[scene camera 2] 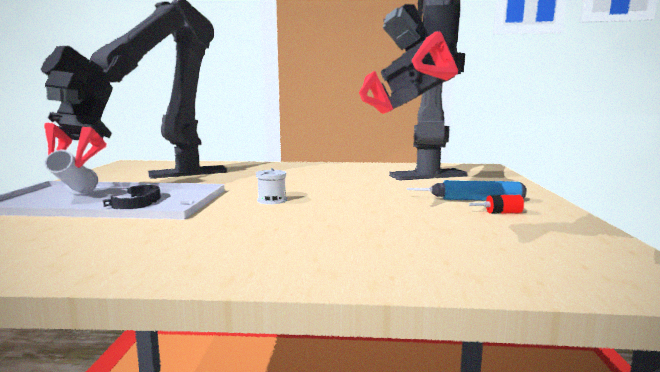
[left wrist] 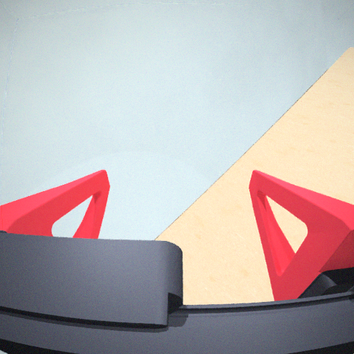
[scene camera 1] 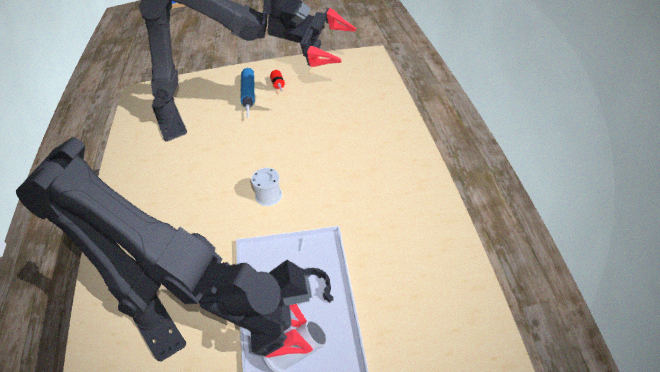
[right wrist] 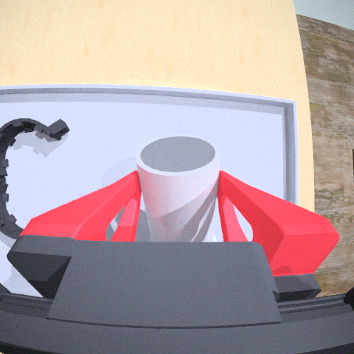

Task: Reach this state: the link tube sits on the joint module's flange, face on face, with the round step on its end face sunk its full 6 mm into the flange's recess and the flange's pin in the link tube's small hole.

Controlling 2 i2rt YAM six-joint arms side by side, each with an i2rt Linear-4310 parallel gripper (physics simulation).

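Frame: origin at the left arm's base, x left, y back, z up, level; millimetres.
Seen in the pictures: left gripper, fingertip midpoint: (scene camera 2: 386, 81) (scene camera 1: 348, 44); right gripper, fingertip midpoint: (scene camera 2: 64, 164) (scene camera 1: 307, 338); left arm's base, origin of the base link: (scene camera 2: 427, 175) (scene camera 1: 169, 119); right arm's base, origin of the base link: (scene camera 2: 188, 173) (scene camera 1: 151, 317).
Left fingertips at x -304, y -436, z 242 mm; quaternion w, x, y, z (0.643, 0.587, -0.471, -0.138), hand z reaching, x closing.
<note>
Pixels of each thing's top centre, then the offset from my left fingertips to it. "*": a spot on its surface instead.
- link tube, middle of its top: (scene camera 1: 290, 334) (scene camera 2: 68, 147) dx -529, dy +414, dz -132 mm
- joint module, middle of its top: (scene camera 2: 271, 170) (scene camera 1: 264, 176) dx -132, dy +293, dz -178 mm
- shallow tray, middle of its top: (scene camera 1: 297, 319) (scene camera 2: 107, 193) dx -461, dy +378, dz -226 mm
- black open clamp ring, surface spot: (scene camera 1: 327, 287) * dx -430, dy +299, dz -216 mm
- small pin, middle of its top: (scene camera 1: 302, 242) (scene camera 2: 186, 199) dx -301, dy +289, dz -228 mm
- blue screwdriver, surface spot: (scene camera 2: 480, 190) * dx +280, dy +165, dz -216 mm
- short red screwdriver, middle of its top: (scene camera 2: 495, 195) (scene camera 1: 278, 77) dx +262, dy +93, dz -208 mm
The link tube (scene camera 1: 290, 361) (scene camera 2: 77, 176) (right wrist: 179, 200) is a pale grey hollow cylinder. My right gripper (scene camera 1: 307, 336) (scene camera 2: 65, 160) (right wrist: 178, 178) is shut on it near its open end and holds it tilted, open end up. Its lower end is low over the tray; I cannot tell whether it touches. The step and small hole on its end face are hidden. The joint module (scene camera 1: 267, 190) (scene camera 2: 271, 187) stands upright, flange up, with the round recess and small holes showing in scene camera 1. My left gripper (scene camera 1: 348, 45) (scene camera 2: 406, 75) (left wrist: 179, 177) is open and empty, high up, far from both.
A shallow tray (scene camera 1: 353, 300) (scene camera 2: 100, 214) (right wrist: 200, 92) holds a black open clamp ring (scene camera 1: 327, 286) (scene camera 2: 132, 202) (right wrist: 6, 200) and a small pin (scene camera 1: 300, 244) (scene camera 2: 187, 202). A blue screwdriver (scene camera 1: 247, 87) (scene camera 2: 480, 190) and a short red screwdriver (scene camera 1: 277, 79) (scene camera 2: 509, 204) lie near the left arm.
</note>
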